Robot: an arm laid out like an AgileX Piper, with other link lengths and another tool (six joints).
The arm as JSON. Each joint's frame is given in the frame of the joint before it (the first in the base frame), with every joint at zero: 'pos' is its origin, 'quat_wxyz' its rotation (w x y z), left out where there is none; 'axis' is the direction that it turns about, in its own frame. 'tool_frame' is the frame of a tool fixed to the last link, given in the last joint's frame.
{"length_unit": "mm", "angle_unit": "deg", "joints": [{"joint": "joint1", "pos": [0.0, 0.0, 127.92], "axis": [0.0, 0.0, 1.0]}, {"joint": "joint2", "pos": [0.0, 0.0, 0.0], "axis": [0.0, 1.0, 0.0]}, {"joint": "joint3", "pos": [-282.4, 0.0, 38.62], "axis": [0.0, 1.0, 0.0]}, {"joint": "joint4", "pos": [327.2, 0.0, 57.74], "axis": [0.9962, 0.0, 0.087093]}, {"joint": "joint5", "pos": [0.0, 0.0, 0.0], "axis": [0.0, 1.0, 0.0]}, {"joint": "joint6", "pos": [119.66, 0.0, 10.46], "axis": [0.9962, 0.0, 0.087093]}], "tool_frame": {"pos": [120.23, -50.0, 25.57], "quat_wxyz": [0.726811, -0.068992, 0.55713, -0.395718]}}
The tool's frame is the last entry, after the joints.
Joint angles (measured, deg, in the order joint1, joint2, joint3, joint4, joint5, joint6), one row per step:
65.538 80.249 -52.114 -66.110 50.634 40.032
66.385 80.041 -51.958 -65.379 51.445 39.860
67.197 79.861 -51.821 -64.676 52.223 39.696
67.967 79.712 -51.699 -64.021 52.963 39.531
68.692 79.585 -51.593 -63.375 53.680 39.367
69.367 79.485 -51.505 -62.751 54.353 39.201
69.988 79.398 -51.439 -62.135 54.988 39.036
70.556 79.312 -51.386 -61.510 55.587 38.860
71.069 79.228 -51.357 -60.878 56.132 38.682
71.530 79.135 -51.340 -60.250 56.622 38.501
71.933 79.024 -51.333 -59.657 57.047 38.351
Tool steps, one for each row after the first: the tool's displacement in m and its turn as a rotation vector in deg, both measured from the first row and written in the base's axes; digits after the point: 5 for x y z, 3 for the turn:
-0.00519 0.00049 -0.00160 -0.244 0.442 -0.027
-0.01016 0.00095 -0.00321 -0.496 0.875 -0.050
-0.01486 0.00138 -0.00481 -0.773 1.283 -0.059
-0.01931 0.00167 -0.00643 -1.057 1.693 -0.086
-0.02348 0.00192 -0.00807 -1.344 2.096 -0.114
-0.02737 0.00205 -0.00964 -1.612 2.499 -0.157
-0.03102 0.00204 -0.01118 -1.864 2.913 -0.217
-0.03440 0.00199 -0.01261 -2.072 3.338 -0.284
-0.03756 0.00188 -0.01393 -2.240 3.765 -0.350
-0.04040 0.00172 -0.01499 -2.334 4.169 -0.421

